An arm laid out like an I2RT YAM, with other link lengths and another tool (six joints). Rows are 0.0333 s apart.
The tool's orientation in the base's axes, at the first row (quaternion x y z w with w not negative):
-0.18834, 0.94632, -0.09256, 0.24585
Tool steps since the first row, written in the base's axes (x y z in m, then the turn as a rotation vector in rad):
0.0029, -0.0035, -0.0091, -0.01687, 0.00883, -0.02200
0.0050, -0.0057, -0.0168, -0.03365, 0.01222, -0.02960
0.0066, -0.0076, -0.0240, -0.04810, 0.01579, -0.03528
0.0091, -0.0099, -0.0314, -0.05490, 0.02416, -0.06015
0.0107, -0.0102, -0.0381, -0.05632, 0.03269, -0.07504
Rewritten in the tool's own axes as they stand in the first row. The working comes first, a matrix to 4 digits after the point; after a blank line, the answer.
The tool's axes in the first row as the columns of a matrix, in the base's axes (used below as rounded here):
-0.8082, -0.3109, 0.5002
-0.4020, 0.9119, -0.0826
-0.4304, -0.2678, -0.8620

0.0030, -0.0017, 0.0096, 0.01955, 0.01919, 0.00980
0.0055, -0.0023, 0.0175, 0.03502, 0.02953, 0.00767
0.0081, -0.0026, 0.0246, 0.04771, 0.03880, 0.00505
0.0101, -0.0034, 0.0324, 0.06055, 0.05521, 0.02239
0.0119, -0.0024, 0.0390, 0.06467, 0.06742, 0.03381

